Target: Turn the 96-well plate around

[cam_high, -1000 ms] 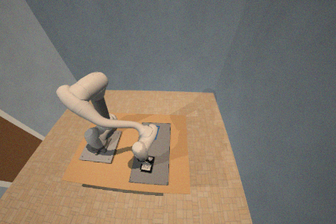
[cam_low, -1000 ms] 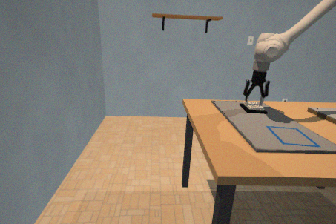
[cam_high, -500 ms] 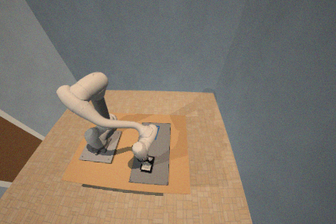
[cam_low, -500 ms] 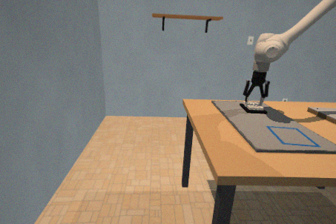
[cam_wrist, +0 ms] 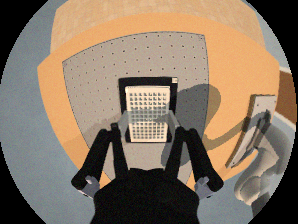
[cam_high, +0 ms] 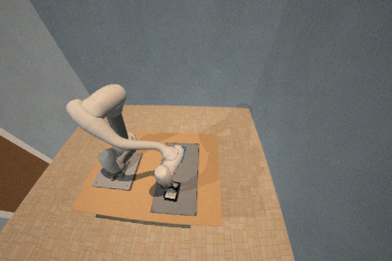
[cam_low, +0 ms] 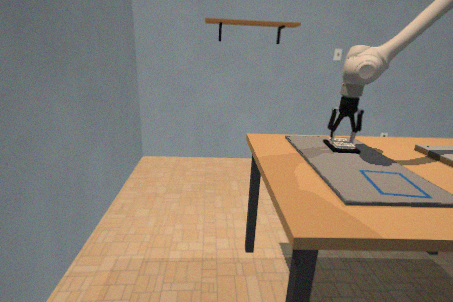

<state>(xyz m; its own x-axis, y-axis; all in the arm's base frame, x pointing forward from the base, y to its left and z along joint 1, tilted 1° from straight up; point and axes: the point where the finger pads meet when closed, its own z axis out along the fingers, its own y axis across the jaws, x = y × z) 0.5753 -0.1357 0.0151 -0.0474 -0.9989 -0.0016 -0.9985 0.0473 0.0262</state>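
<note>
Right now my hand is 20 mm above the white 96-well plate. From my hand the other things lie so: black plate nest N1: 40 mm below.
</note>
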